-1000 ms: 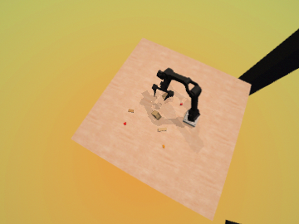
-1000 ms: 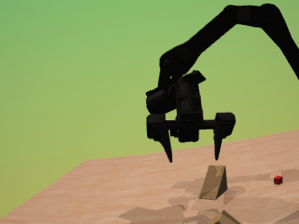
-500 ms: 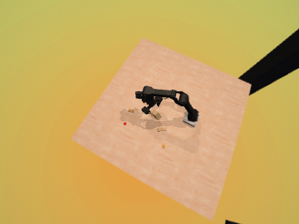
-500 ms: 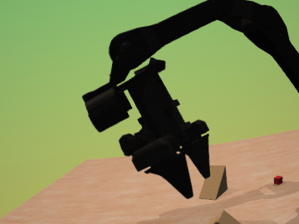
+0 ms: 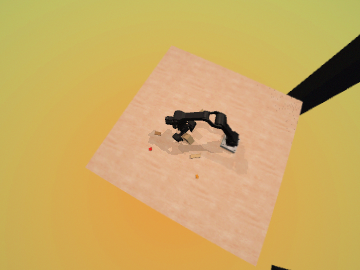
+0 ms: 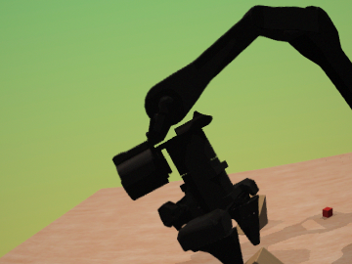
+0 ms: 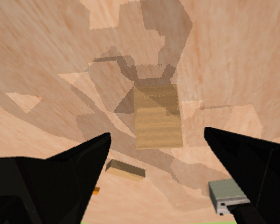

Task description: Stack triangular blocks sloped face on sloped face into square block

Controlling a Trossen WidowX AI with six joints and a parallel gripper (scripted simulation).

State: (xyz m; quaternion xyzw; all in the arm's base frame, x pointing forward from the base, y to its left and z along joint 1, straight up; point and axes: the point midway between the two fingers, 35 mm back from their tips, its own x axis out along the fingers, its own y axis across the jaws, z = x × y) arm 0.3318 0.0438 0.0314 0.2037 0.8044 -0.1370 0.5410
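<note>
Right now my gripper tip is 20 mm above the tan wooden triangular block and 10 mm past it. From my gripper tip the other things lie so: small red cube (210 mm behind, 160 mm to the right, 30 mm below); then small orange piece (250 mm to the left, 150 mm behind, 30 mm below).
</note>
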